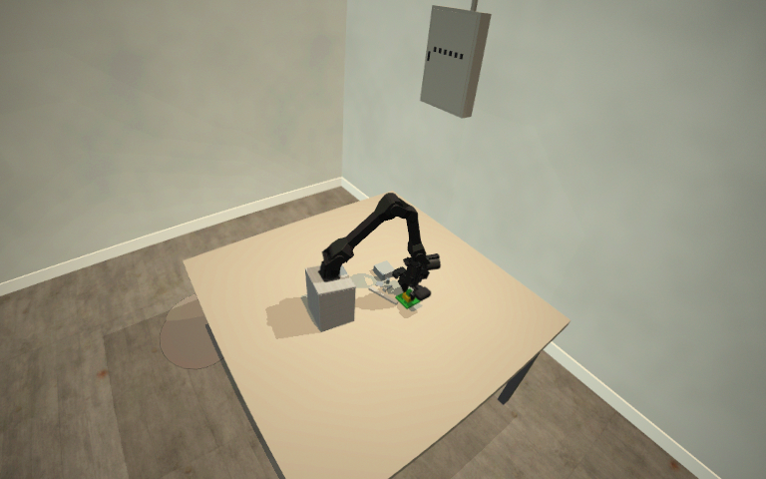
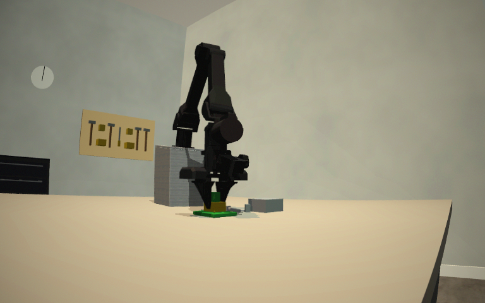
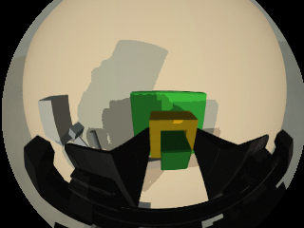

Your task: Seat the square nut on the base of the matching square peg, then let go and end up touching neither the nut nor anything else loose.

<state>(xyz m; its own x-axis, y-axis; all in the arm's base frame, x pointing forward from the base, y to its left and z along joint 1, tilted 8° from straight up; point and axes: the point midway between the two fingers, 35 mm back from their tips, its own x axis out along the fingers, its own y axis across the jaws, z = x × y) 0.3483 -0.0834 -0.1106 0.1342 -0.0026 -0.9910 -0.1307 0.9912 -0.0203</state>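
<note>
My hand is 60 mm past the grey bolt-like piece, 90 mm to the right of it and 40 mm above it. The rest, counted from my hand: thin pale tool-like piece: 90 mm behind, 70 mm to the left, 50 mm below; then grey block: 10 mm behind, 190 mm to the left, 30 mm below.
</note>
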